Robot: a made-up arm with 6 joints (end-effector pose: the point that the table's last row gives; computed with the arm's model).
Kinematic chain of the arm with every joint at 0, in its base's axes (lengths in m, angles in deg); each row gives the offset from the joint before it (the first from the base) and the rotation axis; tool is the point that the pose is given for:
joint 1: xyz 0 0 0.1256 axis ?
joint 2: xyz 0 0.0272 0 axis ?
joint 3: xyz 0 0 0.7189 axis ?
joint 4: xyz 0 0 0.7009 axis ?
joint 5: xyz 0 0 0 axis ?
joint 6: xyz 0 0 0.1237 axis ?
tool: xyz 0 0 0
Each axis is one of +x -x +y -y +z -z.
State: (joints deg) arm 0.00 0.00 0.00 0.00 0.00 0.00
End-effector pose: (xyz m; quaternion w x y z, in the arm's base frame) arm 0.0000 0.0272 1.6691 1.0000 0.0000 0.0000 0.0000
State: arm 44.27 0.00 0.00 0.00 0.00 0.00
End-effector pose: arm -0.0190 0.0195 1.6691 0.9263 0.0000 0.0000 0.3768
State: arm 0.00 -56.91 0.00 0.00 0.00 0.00
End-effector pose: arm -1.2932 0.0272 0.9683 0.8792 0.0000 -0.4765 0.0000
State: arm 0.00 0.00 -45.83 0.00 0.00 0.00
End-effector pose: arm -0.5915 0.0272 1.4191 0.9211 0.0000 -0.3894 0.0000
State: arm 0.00 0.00 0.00 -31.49 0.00 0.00
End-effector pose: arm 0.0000 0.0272 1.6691 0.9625 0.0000 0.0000 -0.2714
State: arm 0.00 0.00 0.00 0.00 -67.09 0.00
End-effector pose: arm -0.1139 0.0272 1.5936 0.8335 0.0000 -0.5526 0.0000
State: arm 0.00 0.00 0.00 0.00 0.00 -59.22
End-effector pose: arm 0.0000 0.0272 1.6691 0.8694 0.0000 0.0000 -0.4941
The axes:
joint 1: +z
joint 2: +y
joint 3: +y
joint 4: +z
joint 5: +y
joint 6: +z

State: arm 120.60 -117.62 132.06 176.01 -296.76 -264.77
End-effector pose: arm 0.2525 -0.4955 0.5525 0.8743 0.4076 0.0694 0.2542
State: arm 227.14 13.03 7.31 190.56 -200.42 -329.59
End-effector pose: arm -0.2074 -0.2518 1.3892 0.2703 -0.2268 0.9101 0.2172
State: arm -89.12 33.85 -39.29 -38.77 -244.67 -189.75
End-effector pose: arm -0.0363 -0.4264 1.3760 0.5183 0.4100 -0.7152 0.2277
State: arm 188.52 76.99 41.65 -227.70 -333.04 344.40
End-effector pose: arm -1.4045 -0.2798 -0.0682 0.6286 0.5148 -0.5610 -0.1587
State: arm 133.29 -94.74 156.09 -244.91 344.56 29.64
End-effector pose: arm -0.0049 0.0091 0.4472 0.5807 -0.1594 -0.5413 -0.5868
